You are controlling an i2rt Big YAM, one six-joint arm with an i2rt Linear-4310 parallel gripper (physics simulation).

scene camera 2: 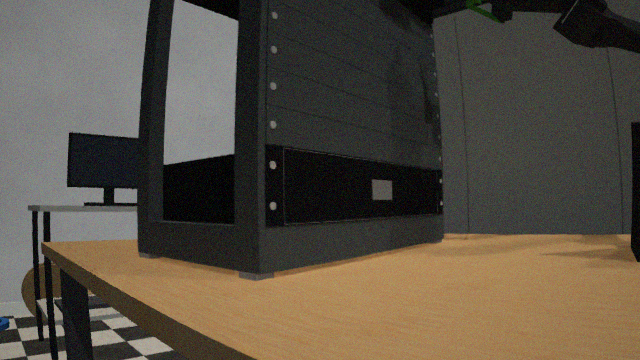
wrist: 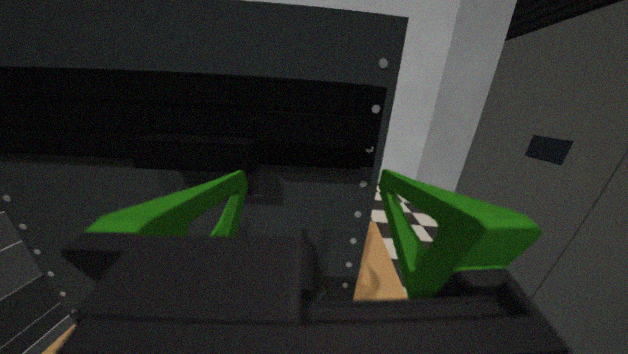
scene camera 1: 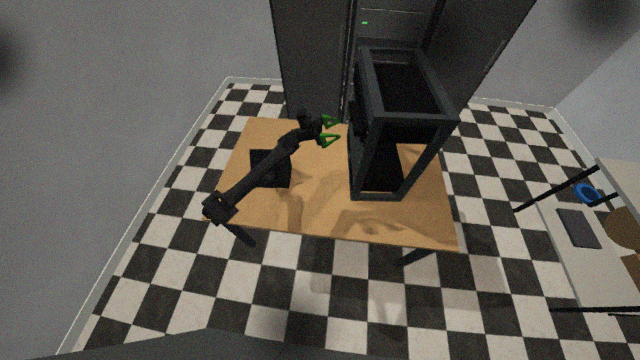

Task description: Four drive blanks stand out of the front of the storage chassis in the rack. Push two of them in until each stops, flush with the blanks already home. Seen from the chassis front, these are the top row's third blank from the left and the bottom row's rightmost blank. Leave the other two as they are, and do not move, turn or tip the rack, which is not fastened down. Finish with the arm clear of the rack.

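Frame: origin at the arm's base, x back, y up, z left, level; centimetres.
Seen in the pictures: gripper, fingertip midpoint: [wrist: 313,177] [scene camera 1: 340,128].
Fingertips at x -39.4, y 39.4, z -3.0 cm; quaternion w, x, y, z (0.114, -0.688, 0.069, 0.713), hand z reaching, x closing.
Note:
A point is followed by its place in that frame.
The dark rack [scene camera 1: 412,120] @(x -62.4, y 52.0, z -10.4 cm) [scene camera 2: 250,150] @(x -47.4, y 5.8, z 39.1 cm) [wrist: 200,42] @(x -47.9, y 49.3, z 8.7 cm) stands upright on the wooden table. The storage chassis [wrist: 75,117] @(x -45.6, y 41.8, z 21.7 cm) is a black band across the rack front in the wrist view. A dark blank [wrist: 195,152] @(x -43.1, y 39.6, z 7.6 cm) stands out low on it, left of centre; its row and column are too dark to tell. The other blanks are too dark to tell apart. My gripper [scene camera 1: 340,129] @(x -39.4, y 39.5, z -3.0 cm) [wrist: 313,177] @(x -39.4, y 39.5, z -3.0 cm) is open and empty, in front of the rack face, with a gap between its green fingertips and the rack in scene camera 1. Part of a green finger shows at the top of scene camera 2.
The rack's feet rest on the wooden table [scene camera 1: 320,200] @(x -32.2, y -8.2, z -12.3 cm) [scene camera 2: 450,300] @(x -26.1, y -8.2, z 35.7 cm). A black unit with a grey label [scene camera 2: 325,185] @(x -46.7, y 2.3, z 27.9 cm) sits low in the rack. A black box [scene camera 1: 257,162] @(x 6.2, y 3.4, z 3.0 cm) is beneath the arm. Dark cabinets [scene camera 1: 315,60] stand behind the table. A side desk [scene camera 1: 575,270] is at the right.

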